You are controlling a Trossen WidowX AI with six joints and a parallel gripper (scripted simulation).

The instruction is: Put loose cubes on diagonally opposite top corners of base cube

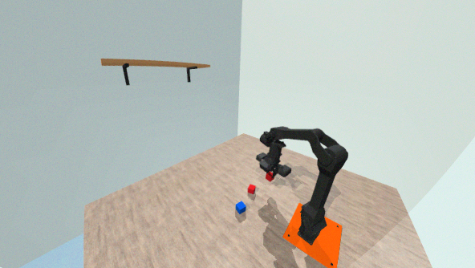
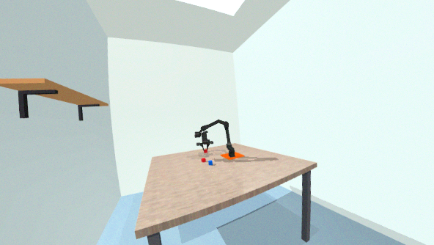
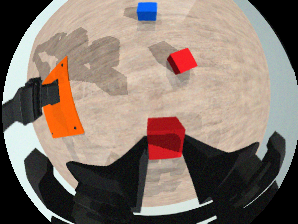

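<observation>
My gripper tip is now 210 mm to the right of the blue cube and 70 mm above it.
</observation>
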